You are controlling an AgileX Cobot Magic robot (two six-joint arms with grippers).
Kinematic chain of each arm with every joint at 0, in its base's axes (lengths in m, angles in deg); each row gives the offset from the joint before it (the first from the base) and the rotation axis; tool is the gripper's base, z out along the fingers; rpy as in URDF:
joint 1: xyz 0 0 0.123 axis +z
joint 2: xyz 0 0 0 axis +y
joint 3: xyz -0.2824 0 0.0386 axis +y
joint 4: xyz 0.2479 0 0.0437 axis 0.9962 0 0.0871
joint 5: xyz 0 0 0 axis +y
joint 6: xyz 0.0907 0 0.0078 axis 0.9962 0 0.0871
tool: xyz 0 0 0 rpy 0 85 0
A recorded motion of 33 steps. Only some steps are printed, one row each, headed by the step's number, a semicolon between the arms.
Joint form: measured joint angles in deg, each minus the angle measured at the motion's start. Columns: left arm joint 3, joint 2, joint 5, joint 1, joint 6, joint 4; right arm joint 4, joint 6, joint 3, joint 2, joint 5, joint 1.
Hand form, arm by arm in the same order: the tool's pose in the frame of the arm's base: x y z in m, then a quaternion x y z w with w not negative. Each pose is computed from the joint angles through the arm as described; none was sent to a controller.
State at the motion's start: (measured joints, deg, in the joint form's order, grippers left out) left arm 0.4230 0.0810 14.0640 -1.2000 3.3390 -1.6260; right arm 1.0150 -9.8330 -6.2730 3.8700 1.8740 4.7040
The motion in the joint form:
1: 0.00 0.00 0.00 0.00 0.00 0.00; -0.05 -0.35 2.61 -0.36 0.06 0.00
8: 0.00 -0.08 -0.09 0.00 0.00 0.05; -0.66 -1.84 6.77 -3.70 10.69 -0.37
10: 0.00 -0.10 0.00 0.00 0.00 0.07; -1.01 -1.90 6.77 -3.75 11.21 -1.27
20: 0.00 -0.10 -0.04 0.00 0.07 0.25; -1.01 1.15 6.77 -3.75 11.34 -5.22
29: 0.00 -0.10 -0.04 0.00 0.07 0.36; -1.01 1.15 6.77 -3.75 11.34 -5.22
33: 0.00 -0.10 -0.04 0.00 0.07 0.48; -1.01 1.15 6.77 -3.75 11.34 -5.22
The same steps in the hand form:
1: 0.0556 -0.0018 0.1883 0.02196 0.76327 0.00053 0.64571; 0.0590 0.0049 0.2282 -0.08347 0.68188 -0.02842 0.72613
8: 0.0556 -0.0018 0.1885 0.02217 0.76230 0.00091 0.64684; 0.0560 0.0044 0.1901 -0.10344 0.74892 -0.03940 0.65335
10: 0.0555 -0.0018 0.1884 0.02230 0.76270 0.00103 0.64637; 0.0559 0.0034 0.1893 -0.10011 0.75208 -0.04710 0.64972
20: 0.0555 -0.0017 0.1884 0.02367 0.76244 0.00271 0.64662; 0.0560 -0.0005 0.1891 -0.05406 0.75752 -0.05213 0.64848
29: 0.0555 -0.0017 0.1884 0.02423 0.76242 0.00349 0.64662; 0.0560 -0.0005 0.1891 -0.05406 0.75752 -0.05213 0.64848
33: 0.0556 -0.0016 0.1884 0.02484 0.76241 0.00434 0.64661; 0.0560 -0.0005 0.1891 -0.05406 0.75752 -0.05213 0.64848

